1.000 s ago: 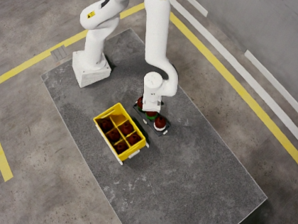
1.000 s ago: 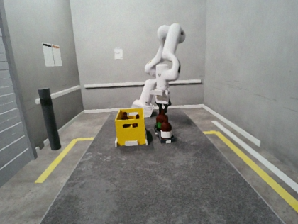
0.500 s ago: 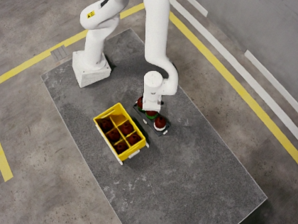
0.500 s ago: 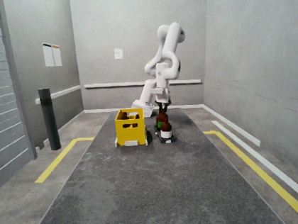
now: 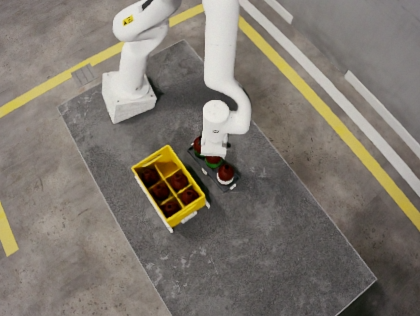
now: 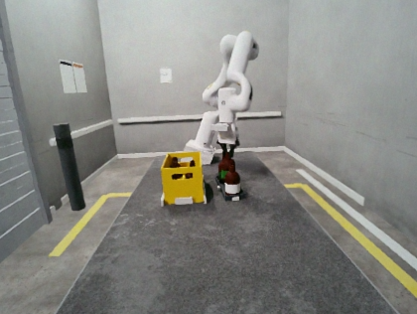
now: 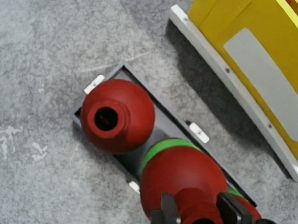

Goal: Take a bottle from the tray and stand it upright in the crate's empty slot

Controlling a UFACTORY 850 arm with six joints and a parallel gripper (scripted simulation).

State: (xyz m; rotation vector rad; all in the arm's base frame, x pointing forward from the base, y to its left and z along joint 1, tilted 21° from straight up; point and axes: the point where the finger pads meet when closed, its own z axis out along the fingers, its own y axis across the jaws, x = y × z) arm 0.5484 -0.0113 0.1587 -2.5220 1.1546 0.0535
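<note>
Right now my hand is 7 cm above the glass bottle. Round my hand: dark tray (18 cm below); then yellow crate (3 cm behind, 23 cm to the right, 11 cm below).
</note>
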